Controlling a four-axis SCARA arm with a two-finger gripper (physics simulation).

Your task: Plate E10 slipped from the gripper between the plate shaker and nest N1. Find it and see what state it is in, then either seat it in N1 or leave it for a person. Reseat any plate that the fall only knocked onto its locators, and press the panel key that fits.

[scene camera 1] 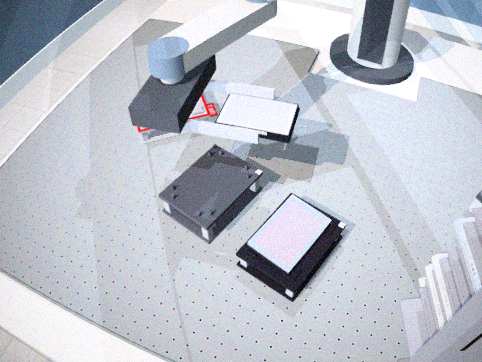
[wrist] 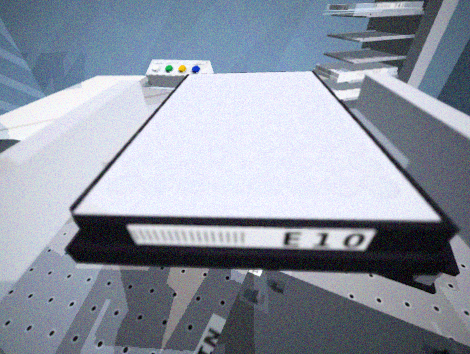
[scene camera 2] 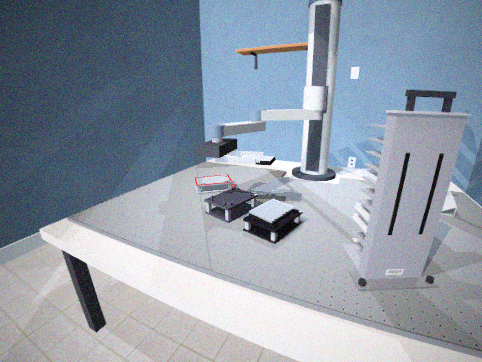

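Where they show: gripper, fingertip midpoint: [scene camera 1: 266, 114] [wrist: 248, 98] [scene camera 2: 259, 158]; arm's base, link origin: [scene camera 1: 371, 59] [scene camera 2: 313, 174].
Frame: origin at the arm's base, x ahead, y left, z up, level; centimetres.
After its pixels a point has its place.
Plate E10 [scene camera 1: 257, 114] {x 57.7, y -13.0, z 20.7 cm} [scene camera 2: 265, 160] {x 59.6, y -8.6, z 20.5 cm} [wrist: 255, 150] {x 57.9, y -16.4, z 20.7 cm}, black with a white top, is held above the table. Its label faces the wrist camera, and it looks upright and level. My gripper [scene camera 1: 266, 115] {x 57.1, y -11.6, z 20.6 cm} [scene camera 2: 260, 158] {x 57.1, y -11.6, z 20.6 cm} [wrist: 248, 98] {x 57.1, y -11.6, z 20.6 cm} is shut on it, with a pale finger along each long side. A dark grey nest [scene camera 1: 210, 185] {x 64.4, y -19.7, z 6.6 cm} [scene camera 2: 231, 198] {x 65.1, y -19.2, z 6.6 cm} with small locators bears no plate; E10 is beyond it in scene camera 1. A label with an N shows below E10 in the wrist view, partly cut off. A black nest [scene camera 1: 322, 245] {x 68.6, y 3.3, z 5.5 cm} [scene camera 2: 290, 218] {x 69.4, y 3.6, z 5.5 cm} bears a pale plate [scene camera 1: 290, 232] {x 69.3, y -2.4, z 7.5 cm} [scene camera 2: 271, 210] {x 70.2, y -2.4, z 7.5 cm}.
A low pale stand outlined in red [scene camera 1: 199, 109] {x 44.5, y -32.2, z 5.3 cm} [scene camera 2: 214, 180] {x 46.6, y -38.0, z 5.3 cm} is partly behind the hand in scene camera 1. A panel [wrist: 180, 77] {x 26.9, y 50.8, z 5.6 cm} has white, green, yellow and blue keys. A tall plate rack [scene camera 2: 415, 190] {x 82.1, y 31.2, z 23.5 cm} stands at the right. The arm's column [scene camera 2: 314, 145] {x 7.7, y 0.3, z 18.2 cm} stands at the back.
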